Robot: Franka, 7 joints.
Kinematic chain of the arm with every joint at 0, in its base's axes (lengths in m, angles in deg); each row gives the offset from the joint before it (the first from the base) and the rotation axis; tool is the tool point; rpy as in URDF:
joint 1: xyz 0 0 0.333 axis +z
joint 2: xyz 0 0 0 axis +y
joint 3: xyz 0 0 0.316 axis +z
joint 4: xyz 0.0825 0 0 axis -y
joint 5: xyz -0.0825 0 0.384 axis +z
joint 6: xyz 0 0 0 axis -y
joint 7: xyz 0.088 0 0 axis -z
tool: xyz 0 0 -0.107 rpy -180 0 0
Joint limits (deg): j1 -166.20..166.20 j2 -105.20..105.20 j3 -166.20..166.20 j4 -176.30..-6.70 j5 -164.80..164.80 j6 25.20..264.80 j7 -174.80..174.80
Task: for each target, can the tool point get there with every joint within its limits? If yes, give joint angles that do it. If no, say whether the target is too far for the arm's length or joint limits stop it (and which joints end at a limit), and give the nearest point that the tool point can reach.
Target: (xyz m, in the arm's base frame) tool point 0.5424 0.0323 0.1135
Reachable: yes | joints -44.63 52.70 37.48 -117.47 86.72 105.01 120.24
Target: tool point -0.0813 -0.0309 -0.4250
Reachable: no: joint limits stop it (at a limit: joint 2) | nearest point -0.1093 -0.0416 -0.3341 | short by 0.096 m
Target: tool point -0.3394 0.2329 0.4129
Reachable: yes | joints 26.60 45.32 120.18 -145.57 -15.57 123.54 120.35
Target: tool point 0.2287 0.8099 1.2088
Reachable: no: too far | nearest point 0.1615 0.5720 0.9516 | short by 0.357 m
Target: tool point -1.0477 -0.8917 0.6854
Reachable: no: too far | nearest point -0.6329 -0.5386 0.5459 | short by 0.562 m
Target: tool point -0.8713 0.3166 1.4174
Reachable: no: too far | nearest point -0.5239 0.1904 0.9851 | short by 0.569 m
